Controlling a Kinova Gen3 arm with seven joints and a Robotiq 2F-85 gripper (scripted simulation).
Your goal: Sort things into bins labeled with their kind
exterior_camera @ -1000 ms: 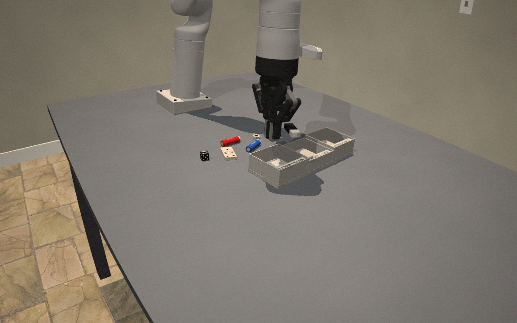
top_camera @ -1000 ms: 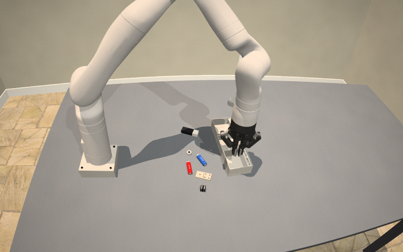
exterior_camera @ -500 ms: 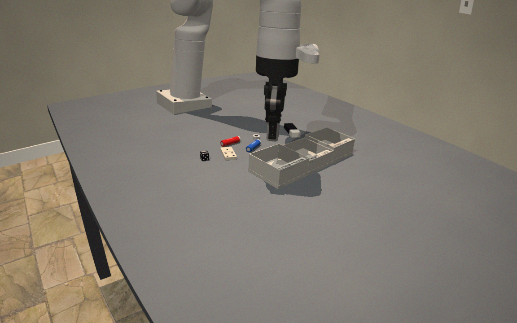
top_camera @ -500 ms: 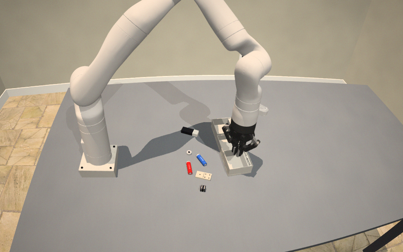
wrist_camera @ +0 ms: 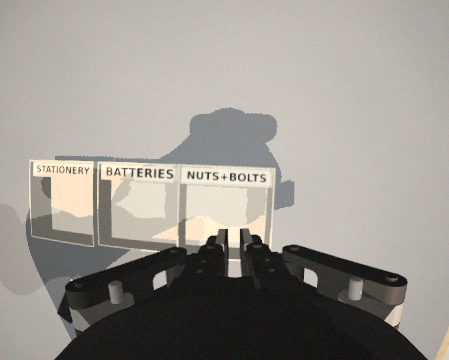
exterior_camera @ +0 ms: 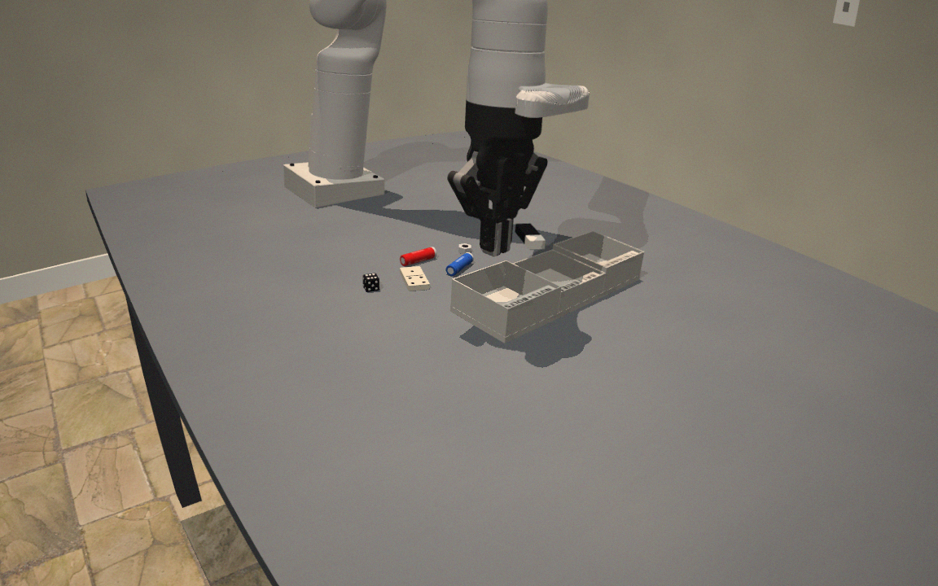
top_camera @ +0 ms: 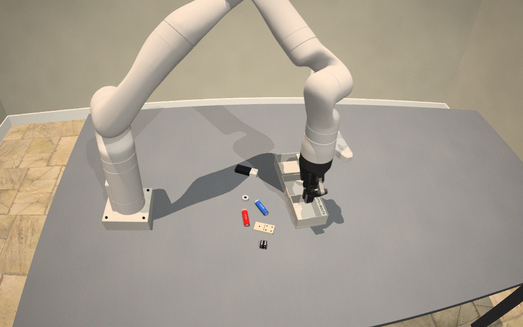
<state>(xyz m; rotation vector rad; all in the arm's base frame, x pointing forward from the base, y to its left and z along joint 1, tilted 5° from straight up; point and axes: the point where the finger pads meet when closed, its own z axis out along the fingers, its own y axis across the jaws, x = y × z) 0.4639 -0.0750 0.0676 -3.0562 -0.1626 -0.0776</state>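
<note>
My gripper is now 90 mm to the right of the bin row, 70 mm above it and 10 mm short of it. Round my hand: blue battery 110 mm behind, 80 mm below, 40 mm to the left; then black die 120 mm behind, 80 mm to the right, 80 mm below; then cream domino 110 mm behind, 90 mm below, 20 mm to the right.
</note>
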